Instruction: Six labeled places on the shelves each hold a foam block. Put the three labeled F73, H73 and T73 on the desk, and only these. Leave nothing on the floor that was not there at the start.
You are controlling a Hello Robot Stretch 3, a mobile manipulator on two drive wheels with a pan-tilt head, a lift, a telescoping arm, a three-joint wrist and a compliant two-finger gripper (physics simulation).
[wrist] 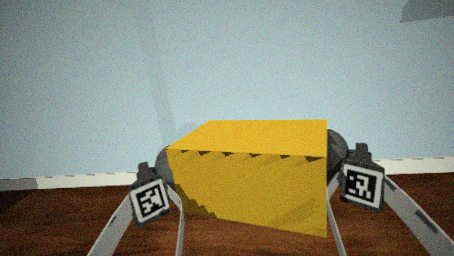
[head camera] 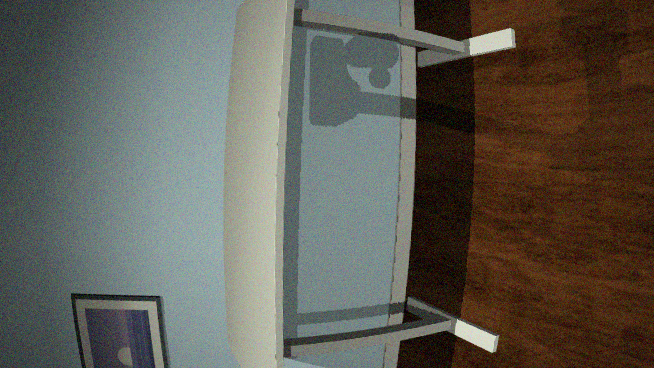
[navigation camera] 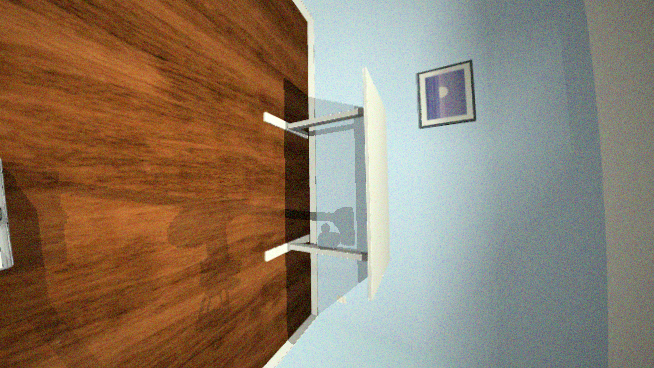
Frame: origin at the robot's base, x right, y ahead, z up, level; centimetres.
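Seen in the pictures: gripper, fingertip midpoint: (wrist: 249, 156).
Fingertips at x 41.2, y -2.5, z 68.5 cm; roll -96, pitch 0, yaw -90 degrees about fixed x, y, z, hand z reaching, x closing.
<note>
A point is followed by its place in that frame.
The desk (head camera: 255, 180) @[x 3.4, y 142.8, z 95.0 cm] (navigation camera: 377, 185) @[x 3.0, y 145.7, z 95.0 cm] is a pale top on two leg frames against the blue wall; it appears turned sideways in the head and navigation views. No block shows on its visible top. In the wrist view my gripper (wrist: 249, 156) @[x 41.2, y -2.5, z 68.5 cm] is shut on a yellow foam block (wrist: 250, 187) @[x 35.9, y -2.3, z 69.2 cm], with a dark fingertip pressed on each side. The block is held up in front of the wall, above the floor's level in that view. No label is readable on its visible faces. The shelves and the other blocks do not show.
A framed picture (head camera: 120, 335) @[x -67.0, y 205.1, z 147.5 cm] (navigation camera: 446, 94) @[x -75.2, y 205.8, z 149.2 cm] hangs on the wall beyond the desk. The desk's white feet (head camera: 492, 42) (navigation camera: 276, 121) stick out over the wooden floor (head camera: 560, 200) @[x -2.8, y 101.5, z 0.1 cm] (navigation camera: 150, 165) @[x -16.4, y 46.3, z 0.1 cm]. The robot's shadow falls on the wall under the desk. A white baseboard (wrist: 80, 180) @[x 155.6, y 107.8, z 5.0 cm] runs along the wall.
</note>
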